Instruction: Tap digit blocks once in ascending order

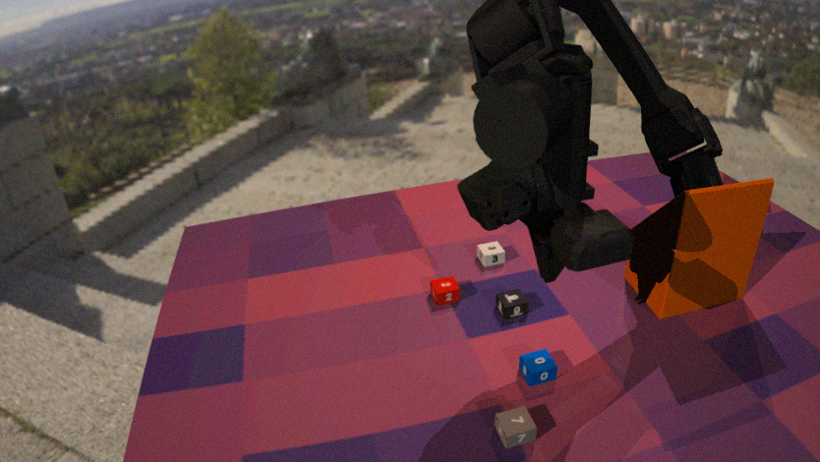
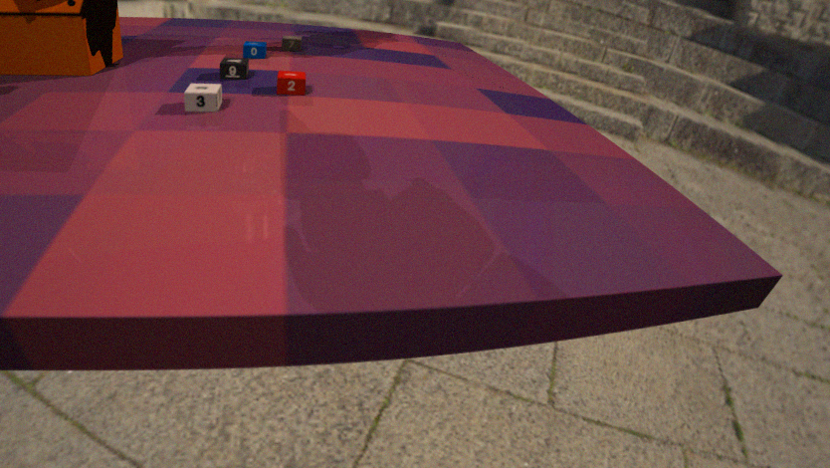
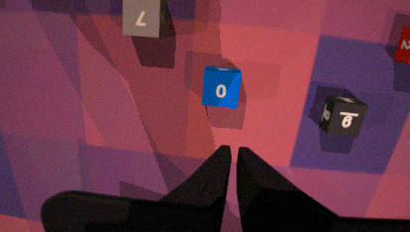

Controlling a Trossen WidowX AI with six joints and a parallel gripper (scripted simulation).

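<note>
The red 2 block is 17 cm to the right of my gripper tip, 11 cm below it and 7 cm ahead of it. Also, from my gripper tip: white 3 block: 24 cm to the right, 11 cm below, 2 cm behind; then blue 0 block: 11 cm below, 1 cm to the left; then grey 7 block: 11 cm below, 8 cm to the left, 6 cm ahead.
</note>
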